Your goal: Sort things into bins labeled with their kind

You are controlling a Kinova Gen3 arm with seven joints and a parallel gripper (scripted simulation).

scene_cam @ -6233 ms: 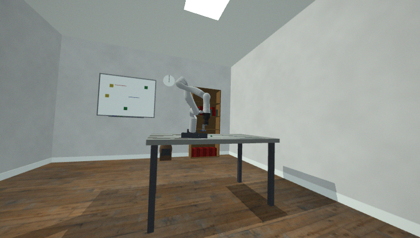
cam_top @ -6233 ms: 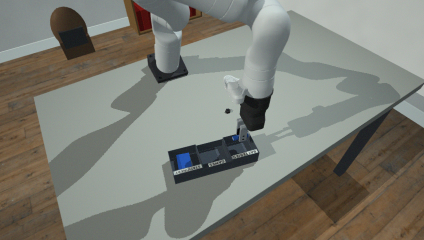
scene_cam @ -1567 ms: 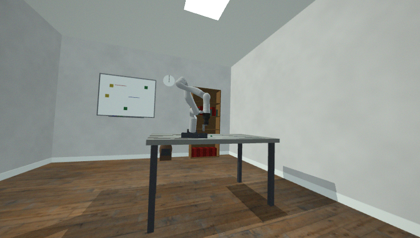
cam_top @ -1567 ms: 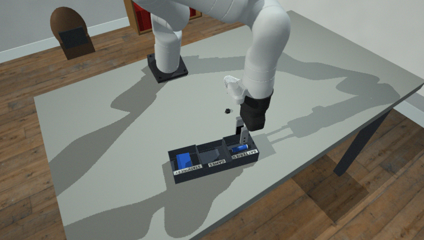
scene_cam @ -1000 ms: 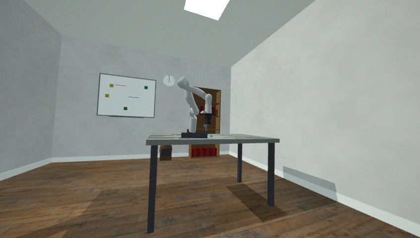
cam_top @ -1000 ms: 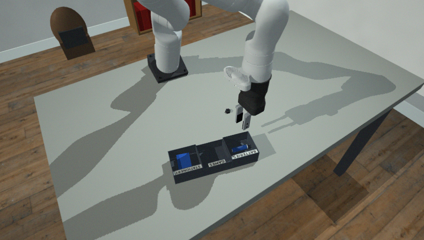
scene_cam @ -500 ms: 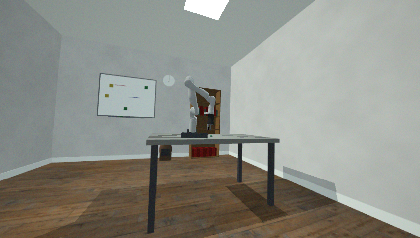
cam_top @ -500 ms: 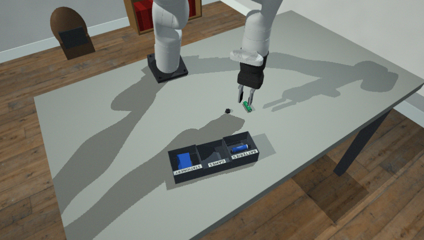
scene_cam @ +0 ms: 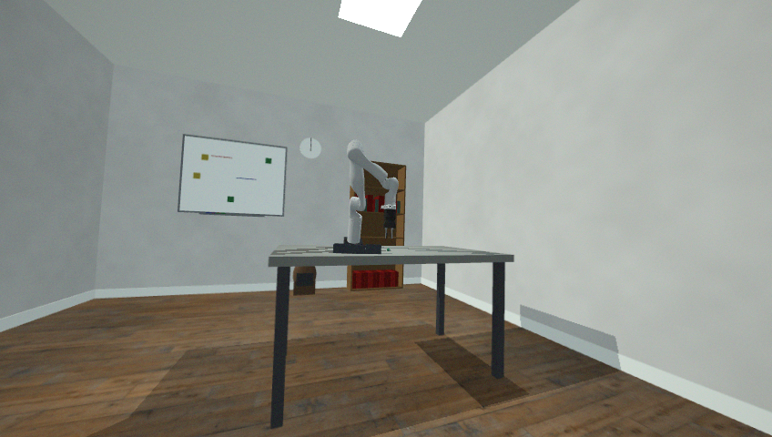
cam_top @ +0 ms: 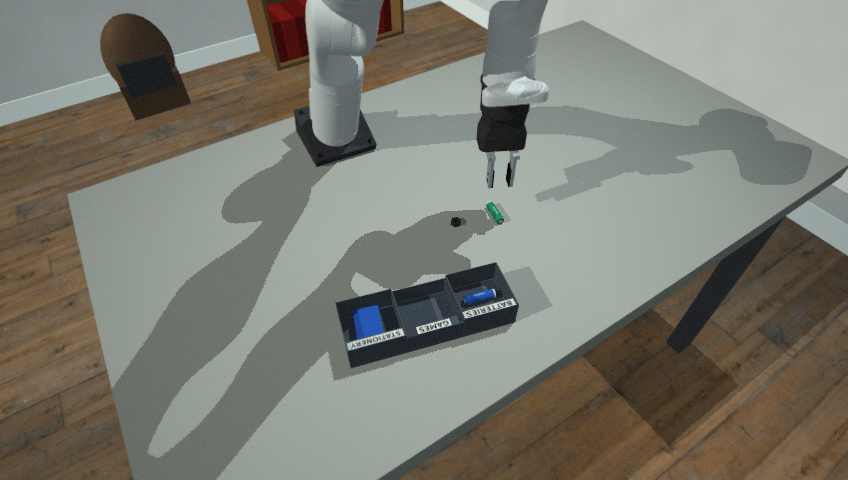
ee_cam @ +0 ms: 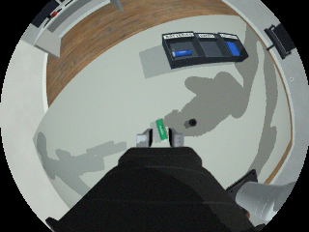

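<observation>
Right now my hand is 90 mm above the green battery. Also, from my hand: blue battery: 120 mm ahead, 160 mm to the right, 80 mm below; black piece: 30 mm behind, 70 mm to the right, 90 mm below; small white thing: 50 mm ahead, 310 mm to the right, 80 mm below.
</observation>
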